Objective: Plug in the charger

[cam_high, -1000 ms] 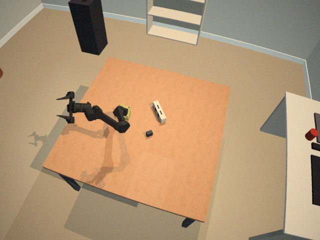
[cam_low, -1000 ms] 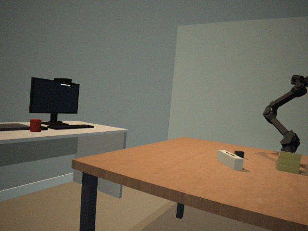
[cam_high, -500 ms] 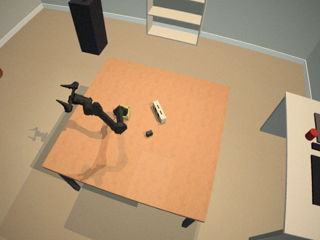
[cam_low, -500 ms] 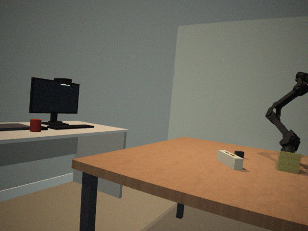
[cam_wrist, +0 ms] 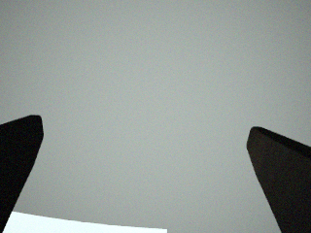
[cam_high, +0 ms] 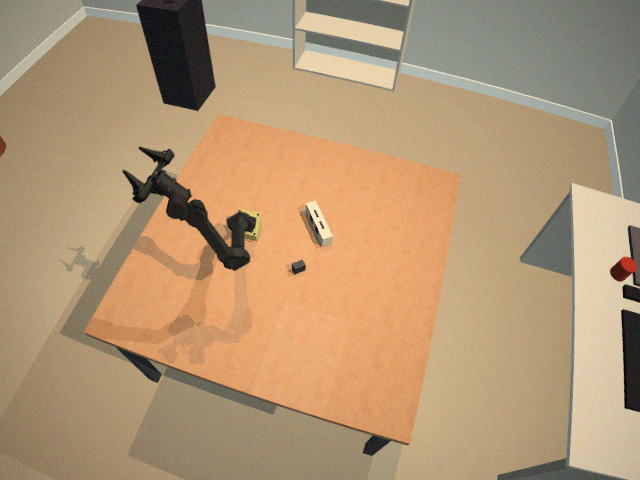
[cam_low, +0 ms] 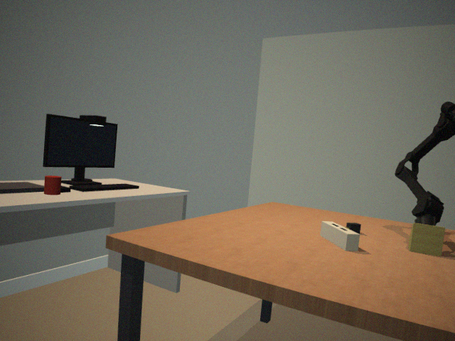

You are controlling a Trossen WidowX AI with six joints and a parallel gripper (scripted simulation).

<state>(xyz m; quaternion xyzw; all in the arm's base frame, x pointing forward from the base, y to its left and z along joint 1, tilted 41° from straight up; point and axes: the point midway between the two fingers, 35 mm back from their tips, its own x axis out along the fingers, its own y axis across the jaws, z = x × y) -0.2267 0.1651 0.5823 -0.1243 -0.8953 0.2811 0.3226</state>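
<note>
My gripper tip is 630 mm above the two-prong charger, 490 mm short of it and 160 mm to the right of it.
</note>
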